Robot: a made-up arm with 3 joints. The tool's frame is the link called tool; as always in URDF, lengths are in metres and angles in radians. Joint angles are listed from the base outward. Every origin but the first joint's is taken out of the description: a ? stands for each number. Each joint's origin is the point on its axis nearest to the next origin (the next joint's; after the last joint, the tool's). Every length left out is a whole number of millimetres.
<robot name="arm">
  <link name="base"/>
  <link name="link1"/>
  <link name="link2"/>
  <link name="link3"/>
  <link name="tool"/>
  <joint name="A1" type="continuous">
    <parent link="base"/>
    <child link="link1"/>
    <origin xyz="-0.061 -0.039 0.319" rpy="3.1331 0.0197 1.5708"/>
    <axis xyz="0 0 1"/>
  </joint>
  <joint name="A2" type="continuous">
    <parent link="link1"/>
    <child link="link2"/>
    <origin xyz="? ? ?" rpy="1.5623 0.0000 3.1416"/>
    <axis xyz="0 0 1"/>
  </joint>
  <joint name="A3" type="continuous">
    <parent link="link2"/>
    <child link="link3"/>
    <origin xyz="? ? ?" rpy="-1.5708 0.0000 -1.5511"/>
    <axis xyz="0 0 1"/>
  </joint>
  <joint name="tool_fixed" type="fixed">
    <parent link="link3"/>
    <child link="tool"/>
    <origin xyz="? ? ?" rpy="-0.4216 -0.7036 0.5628"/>
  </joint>
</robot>
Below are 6 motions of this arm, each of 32 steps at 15 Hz.
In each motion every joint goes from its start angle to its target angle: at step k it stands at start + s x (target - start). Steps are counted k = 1, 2, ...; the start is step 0. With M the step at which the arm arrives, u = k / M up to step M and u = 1 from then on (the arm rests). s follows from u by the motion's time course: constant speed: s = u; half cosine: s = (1 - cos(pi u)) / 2; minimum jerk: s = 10 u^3 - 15 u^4 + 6 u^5.
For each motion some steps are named. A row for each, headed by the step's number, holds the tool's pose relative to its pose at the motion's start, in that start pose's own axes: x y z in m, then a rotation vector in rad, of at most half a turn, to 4 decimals.
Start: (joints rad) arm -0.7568 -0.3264 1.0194
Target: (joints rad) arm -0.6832 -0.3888 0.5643
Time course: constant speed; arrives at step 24
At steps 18, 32:
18: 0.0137 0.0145 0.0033 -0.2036 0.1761 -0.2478
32: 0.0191 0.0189 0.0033 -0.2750 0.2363 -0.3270

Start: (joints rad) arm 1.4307 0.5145 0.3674
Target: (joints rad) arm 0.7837 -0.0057 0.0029
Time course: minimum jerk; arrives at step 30
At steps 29, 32:
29: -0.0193 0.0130 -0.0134 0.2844 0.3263 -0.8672
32: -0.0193 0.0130 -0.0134 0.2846 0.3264 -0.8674

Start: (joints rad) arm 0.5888 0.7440 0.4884
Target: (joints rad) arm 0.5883 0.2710 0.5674
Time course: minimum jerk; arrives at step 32
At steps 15, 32:
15: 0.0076 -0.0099 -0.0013 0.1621 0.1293 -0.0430
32: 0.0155 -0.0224 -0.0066 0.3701 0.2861 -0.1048

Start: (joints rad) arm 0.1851 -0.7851 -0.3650
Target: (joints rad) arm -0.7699 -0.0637 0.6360
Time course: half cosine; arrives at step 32
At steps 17, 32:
17: -0.0252 -0.0273 -0.0699 0.7022 -0.7029 0.2058
32: -0.0244 -0.0061 -0.1334 1.0386 -1.3793 0.2430

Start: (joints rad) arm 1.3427 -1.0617 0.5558
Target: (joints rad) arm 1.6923 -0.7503 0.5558
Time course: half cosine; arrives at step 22
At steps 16, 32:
16: 0.0064 0.0354 0.0119 -0.3848 0.0321 0.0422
32: 0.0082 0.0428 0.0129 -0.4633 0.0432 0.0593

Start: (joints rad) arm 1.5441 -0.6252 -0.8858
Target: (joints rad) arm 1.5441 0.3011 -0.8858
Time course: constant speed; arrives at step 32
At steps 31, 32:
31: -0.0416 0.0055 -0.0250 0.2172 -0.7010 -0.5164
32: -0.0425 0.0061 -0.0262 0.2242 -0.7236 -0.5330

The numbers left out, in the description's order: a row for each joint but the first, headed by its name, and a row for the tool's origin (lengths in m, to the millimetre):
A2: -0.011 0.061 0.000
A3: 0.040 0.001 0.000
tool: -0.050 -0.010 0.000

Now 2 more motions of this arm.
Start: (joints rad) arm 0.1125 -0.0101 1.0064
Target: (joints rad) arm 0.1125 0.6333 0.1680
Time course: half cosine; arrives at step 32
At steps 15, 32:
15: 0.0002 0.0303 -0.0033 -0.4614 -0.0092 -0.1147
32: -0.0014 0.0592 -0.0249 -0.9839 -0.1545 -0.3165

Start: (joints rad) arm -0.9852 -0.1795 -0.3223
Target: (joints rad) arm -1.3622 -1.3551 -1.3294
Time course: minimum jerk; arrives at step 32
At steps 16, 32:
16: 0.0375 0.0094 -0.0172 -0.1344 0.7116 -0.1363
32: 0.0562 0.0315 -0.0565 -0.4107 1.2968 0.0852

